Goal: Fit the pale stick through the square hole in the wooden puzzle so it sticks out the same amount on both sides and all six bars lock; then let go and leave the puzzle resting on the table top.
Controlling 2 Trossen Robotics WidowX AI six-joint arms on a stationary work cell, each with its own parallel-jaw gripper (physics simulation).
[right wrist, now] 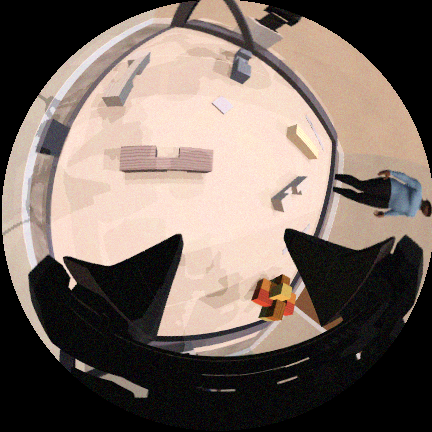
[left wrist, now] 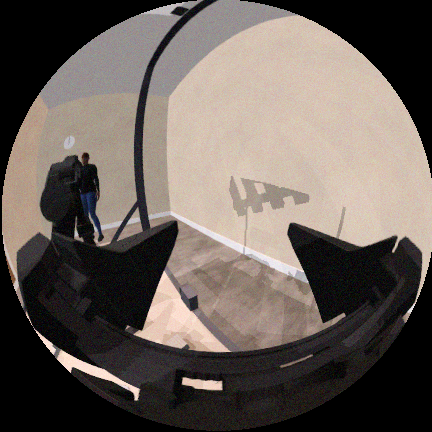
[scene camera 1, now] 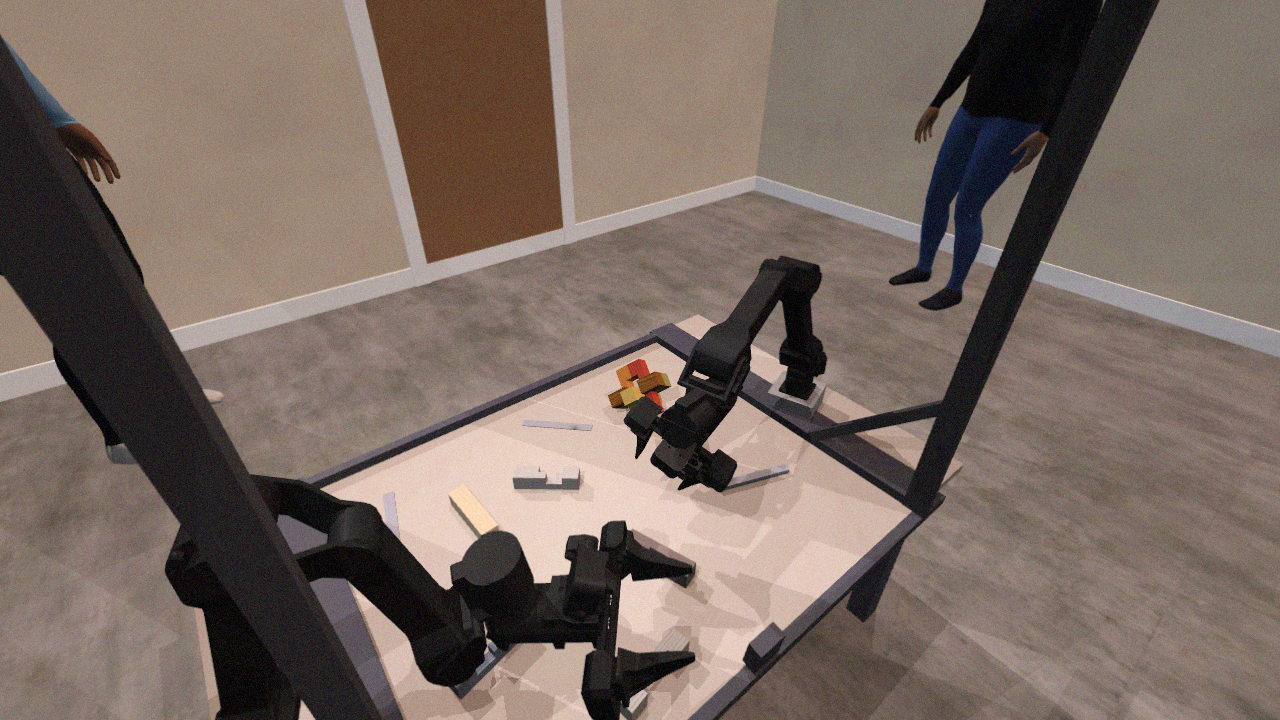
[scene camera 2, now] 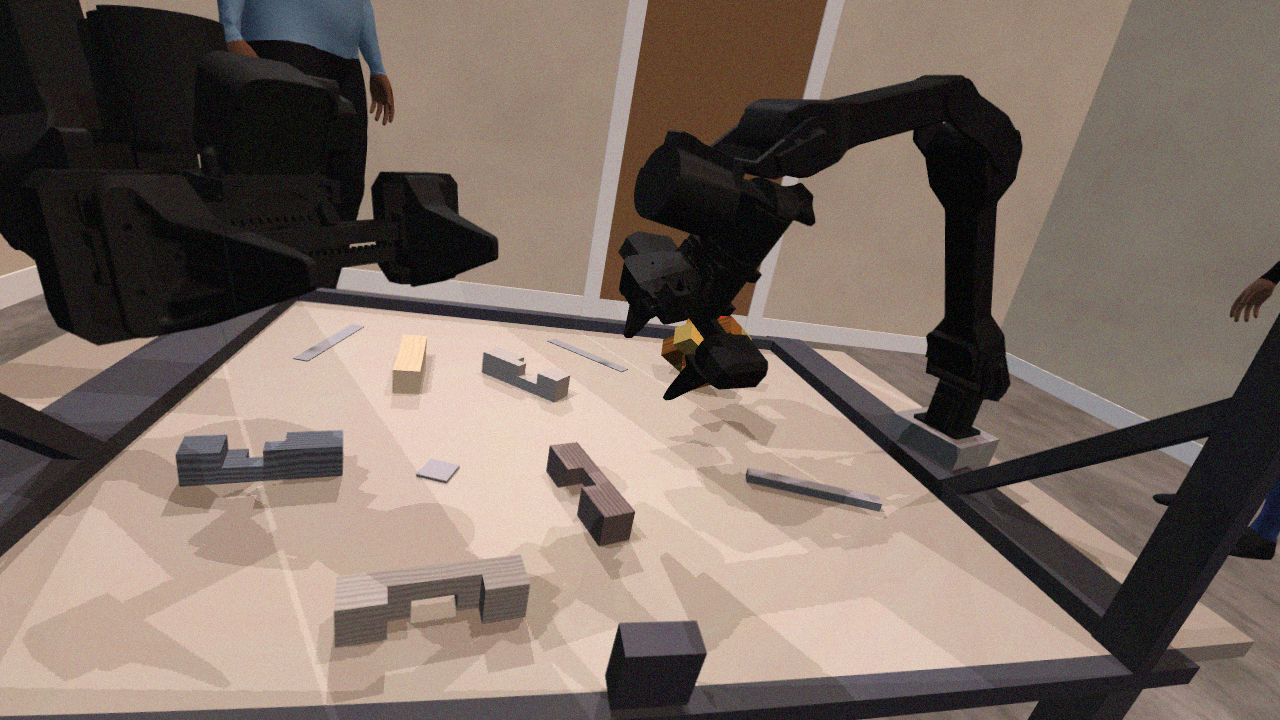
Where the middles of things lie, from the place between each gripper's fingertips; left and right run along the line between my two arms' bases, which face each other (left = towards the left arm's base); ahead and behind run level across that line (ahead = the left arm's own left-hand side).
My left gripper is now 48 cm short of the pale stick [scene camera 2: 408, 369], 1 cm to the right of it and 25 cm above it.
The pale stick lies 23 cm to the left of my right hand, 23 cm ahead of it and 10 cm below it.
